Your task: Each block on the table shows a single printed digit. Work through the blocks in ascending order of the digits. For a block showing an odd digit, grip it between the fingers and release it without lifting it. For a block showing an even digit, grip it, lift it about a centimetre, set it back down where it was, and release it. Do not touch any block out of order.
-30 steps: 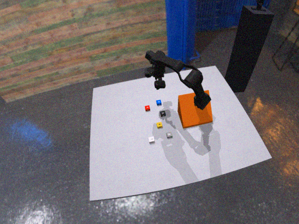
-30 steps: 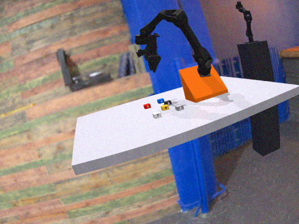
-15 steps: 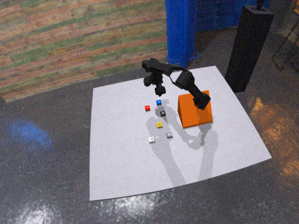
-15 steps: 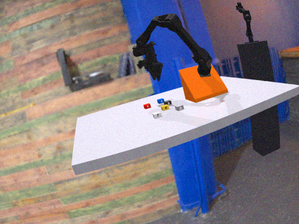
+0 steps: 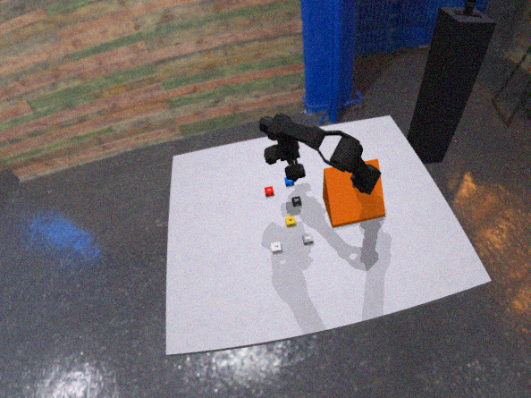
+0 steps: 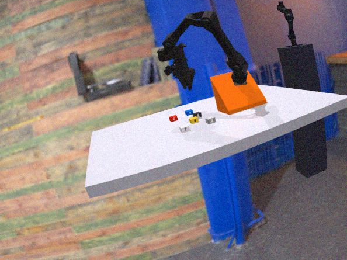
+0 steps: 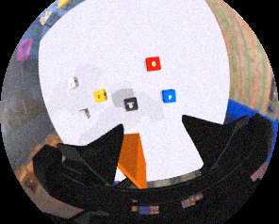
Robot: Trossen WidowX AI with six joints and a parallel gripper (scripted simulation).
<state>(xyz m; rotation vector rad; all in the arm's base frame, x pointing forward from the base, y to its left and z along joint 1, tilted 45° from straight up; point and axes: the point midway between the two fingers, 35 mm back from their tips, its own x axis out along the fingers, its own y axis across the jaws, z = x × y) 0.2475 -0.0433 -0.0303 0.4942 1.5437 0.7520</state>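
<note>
The red block is 12 cm below my gripper tip, 10 cm ahead of it and 2 cm to the right of it. From my gripper tip the other things lie so: blue block 12 cm below, 6 cm to the right, 1 cm ahead; yellow block 13 cm to the left, 12 cm below, 2 cm ahead; black block 12 cm below, 4 cm to the left, 1 cm behind.
</note>
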